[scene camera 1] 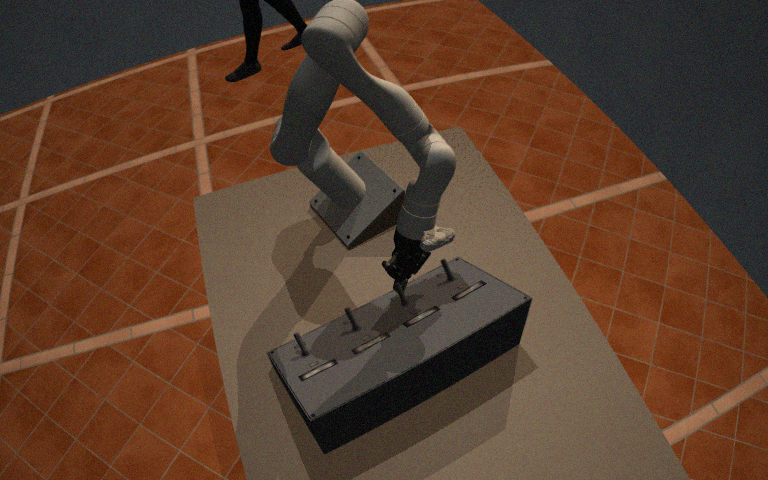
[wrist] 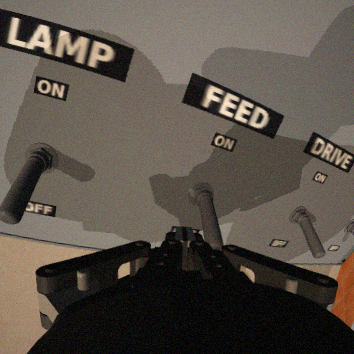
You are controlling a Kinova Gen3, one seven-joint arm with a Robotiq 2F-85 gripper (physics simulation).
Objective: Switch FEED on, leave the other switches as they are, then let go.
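Places are measured from the arm's base along level axes (x right, y ahead, z up), in metres.
Where they show: gripper, fingertip midpoint: (scene camera 1: 398, 291) (wrist: 182, 237); arm's base, link origin: (scene camera 1: 350, 192).
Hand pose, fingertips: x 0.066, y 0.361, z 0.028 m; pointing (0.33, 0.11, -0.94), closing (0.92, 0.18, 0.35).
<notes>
Each offset is from my fingertips to the centre of the thing. "*": to the spot under its first point. Level surfaces: height alone.
The FEED lever @(dy +0.021, dx +0.006, dz +0.023 m) (scene camera 1: 403, 301) (wrist: 209, 220) slants away from its ON label @(* dy +0.079, dx +0.005, dz +0.023 m) (wrist: 223, 142) in the wrist view; its OFF label is hidden. My gripper (scene camera 1: 399, 283) (wrist: 182, 237) is shut and empty. Its tips are right at the FEED lever, on the side away from ON and slightly towards LAMP in the wrist view; whether they touch it I cannot tell. The LAMP lever @(dy +0.019, dx -0.114, dz +0.022 m) (scene camera 1: 448, 270) (wrist: 22, 189) leans to its OFF label @(* dy -0.001, dx -0.110, dz -0.015 m) (wrist: 41, 209). The DRIVE lever @(dy +0.023, dx +0.126, dz +0.022 m) (scene camera 1: 352, 319) (wrist: 311, 235) leans away from ON. A fourth lever @(* dy +0.032, dx +0.250, dz +0.024 m) (scene camera 1: 300, 345) stands at the box's left end in the scene view.
The levers stand on a grey switch box (scene camera 1: 475, 333) (wrist: 150, 20), which rests on a beige table top @(dz -0.090 m) (scene camera 1: 566, 396). The arm's base plate (scene camera 1: 370, 192) is behind the box. A person's dark legs (scene camera 1: 253, 33) show on the tiled floor at the back.
</notes>
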